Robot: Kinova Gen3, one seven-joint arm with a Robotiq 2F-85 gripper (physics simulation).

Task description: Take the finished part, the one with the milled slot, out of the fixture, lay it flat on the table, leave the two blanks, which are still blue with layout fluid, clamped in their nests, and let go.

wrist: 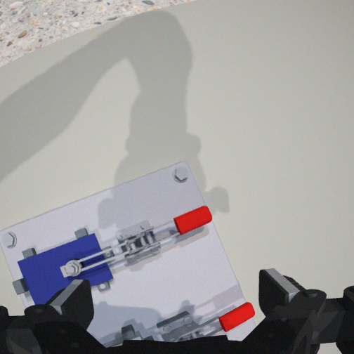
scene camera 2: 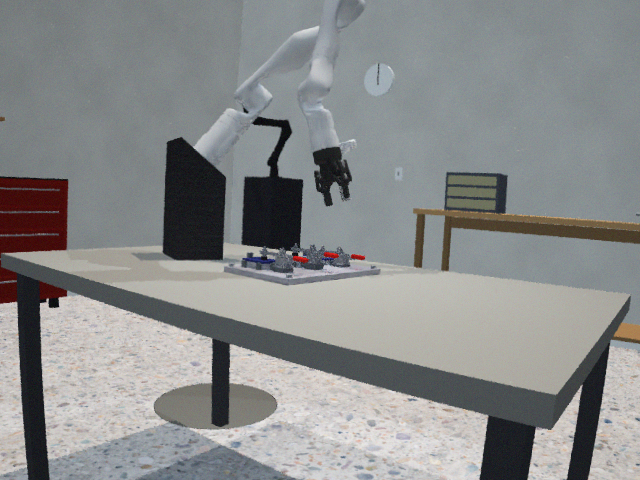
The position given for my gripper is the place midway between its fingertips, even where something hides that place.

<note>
In view: my gripper [scene camera 2: 337, 203], a blue blank [wrist: 41, 272] and a fixture plate [wrist: 192, 272].
My gripper is seen too in the wrist view [wrist: 174, 294].
</note>
